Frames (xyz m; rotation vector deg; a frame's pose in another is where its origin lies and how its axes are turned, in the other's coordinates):
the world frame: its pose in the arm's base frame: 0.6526 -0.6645 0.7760 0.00 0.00 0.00
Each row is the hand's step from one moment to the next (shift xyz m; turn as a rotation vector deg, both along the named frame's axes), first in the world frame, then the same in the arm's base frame.
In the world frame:
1: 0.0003 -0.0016 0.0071 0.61 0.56 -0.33
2: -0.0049 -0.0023 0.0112 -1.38 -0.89 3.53
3: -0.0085 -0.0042 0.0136 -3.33 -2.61 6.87
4: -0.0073 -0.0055 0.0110 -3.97 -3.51 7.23
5: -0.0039 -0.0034 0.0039 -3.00 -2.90 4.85
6: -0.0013 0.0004 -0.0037 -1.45 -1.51 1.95
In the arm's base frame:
1: 0.0003 -0.0016 0.0071 0.61 0.56 -0.33
2: -0.0049 -0.0023 0.0112 -1.38 -0.89 3.53
3: -0.0085 -0.0042 0.0136 -3.33 -2.61 6.87
4: -0.0073 -0.0055 0.0110 -3.97 -3.51 7.23
5: -0.0039 -0.0034 0.0039 -3.00 -2.90 4.85
6: -0.0013 0.0004 -0.0037 -1.45 -1.51 1.95

